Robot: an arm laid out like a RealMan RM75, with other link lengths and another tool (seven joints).
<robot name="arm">
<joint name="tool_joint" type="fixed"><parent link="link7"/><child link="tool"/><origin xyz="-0.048 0.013 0.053" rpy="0 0.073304 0.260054"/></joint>
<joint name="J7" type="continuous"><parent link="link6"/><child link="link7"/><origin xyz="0 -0.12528 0" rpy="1.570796 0 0"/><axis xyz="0 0 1"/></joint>
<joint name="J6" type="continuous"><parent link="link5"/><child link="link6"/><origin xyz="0 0 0" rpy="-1.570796 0 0"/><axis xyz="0 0 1"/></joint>
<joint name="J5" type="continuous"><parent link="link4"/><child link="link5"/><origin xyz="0 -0.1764 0" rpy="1.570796 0 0"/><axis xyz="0 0 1"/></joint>
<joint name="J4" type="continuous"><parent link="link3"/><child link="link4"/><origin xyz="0 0 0" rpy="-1.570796 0 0"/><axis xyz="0 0 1"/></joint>
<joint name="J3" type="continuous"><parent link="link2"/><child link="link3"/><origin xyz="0 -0.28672 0" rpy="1.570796 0 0"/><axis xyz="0 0 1"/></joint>
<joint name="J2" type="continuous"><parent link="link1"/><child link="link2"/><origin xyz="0 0 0" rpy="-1.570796 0 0"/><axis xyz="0 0 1"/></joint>
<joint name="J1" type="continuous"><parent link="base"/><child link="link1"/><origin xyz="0 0 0.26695"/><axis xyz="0 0 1"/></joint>
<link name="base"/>
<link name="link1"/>
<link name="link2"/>
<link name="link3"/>
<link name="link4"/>
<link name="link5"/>
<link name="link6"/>
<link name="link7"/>
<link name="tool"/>
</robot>
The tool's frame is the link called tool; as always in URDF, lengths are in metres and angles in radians. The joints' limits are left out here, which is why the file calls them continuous.
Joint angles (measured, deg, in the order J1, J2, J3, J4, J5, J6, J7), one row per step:
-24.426, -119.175, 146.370, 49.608, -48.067, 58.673, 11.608
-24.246, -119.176, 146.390, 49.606, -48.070, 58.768, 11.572
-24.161, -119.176, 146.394, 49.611, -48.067, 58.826, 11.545
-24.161, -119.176, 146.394, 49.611, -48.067, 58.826, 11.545
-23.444, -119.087, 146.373, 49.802, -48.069, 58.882, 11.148
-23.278, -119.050, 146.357, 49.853, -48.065, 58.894, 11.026
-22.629, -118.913, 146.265, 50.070, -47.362, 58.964, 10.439
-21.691, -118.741, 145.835, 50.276, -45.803, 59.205, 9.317
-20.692, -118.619, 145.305, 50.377, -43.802, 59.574, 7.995
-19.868, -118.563, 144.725, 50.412, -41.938, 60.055, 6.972
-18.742, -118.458, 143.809, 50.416, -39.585, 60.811, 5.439
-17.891, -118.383, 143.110, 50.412, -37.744, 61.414, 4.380
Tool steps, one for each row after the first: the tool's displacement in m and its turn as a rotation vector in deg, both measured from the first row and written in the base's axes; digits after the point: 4 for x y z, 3 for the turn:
-0.0008, -0.0005, 0.0002, 0.027, -0.081, 0.143
-0.0012, -0.0008, 0.0003, 0.046, -0.139, 0.204
-0.0012, -0.0008, 0.0003, 0.046, -0.139, 0.204
-0.0044, -0.0028, 0.0010, -0.116, -0.576, 0.897
-0.0052, -0.0032, 0.0012, -0.156, -0.693, 1.062
-0.0071, -0.0057, 0.0018, -0.392, -0.945, 1.129
-0.0091, -0.0091, 0.0032, -0.608, -1.362, 0.945
-0.0109, -0.0131, 0.0045, -0.844, -1.762, 0.525
-0.0118, -0.0162, 0.0060, -0.822, -2.063, -0.005
-0.0136, -0.0198, 0.0090, -0.714, -2.676, -0.509
-0.0149, -0.0227, 0.0111, -0.588, -3.020, -0.976

